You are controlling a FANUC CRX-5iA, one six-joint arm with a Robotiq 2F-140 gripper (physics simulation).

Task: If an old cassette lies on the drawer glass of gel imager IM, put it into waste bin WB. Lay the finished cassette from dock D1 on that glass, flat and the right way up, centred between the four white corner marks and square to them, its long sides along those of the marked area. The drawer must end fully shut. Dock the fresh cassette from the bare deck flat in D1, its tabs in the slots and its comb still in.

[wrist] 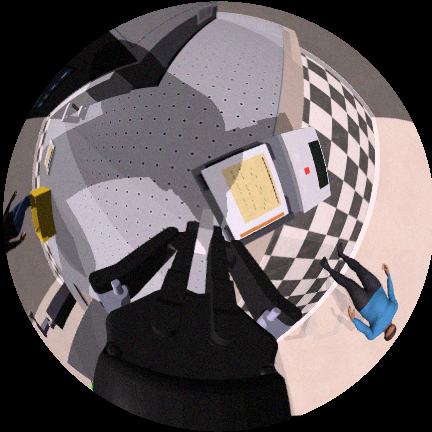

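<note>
A white cassette (234,219) with a yellow gel, green marks, a row of dark dashes and an orange strip lies in the grey dock (295,192), right of centre. My gripper (205,218) is shut with no object held; a narrow gap shows between its fingers. The fingertips are beside the cassette's lower left corner in the view; their height over the deck is hard to tell. A small pale cassette-like piece (49,156) with a yellowish middle is at the far left. A yellow bin (43,215) stands below it in the view. The imager's drawer glass cannot be made out.
The perforated grey deck (190,127) spans the middle. A large dark structure (125,60) is at the upper left, with a small grey fixture (75,112) nearby. A person in blue (377,312) is at the lower right, beyond the checkered floor (340,150). Another person is at the left edge.
</note>
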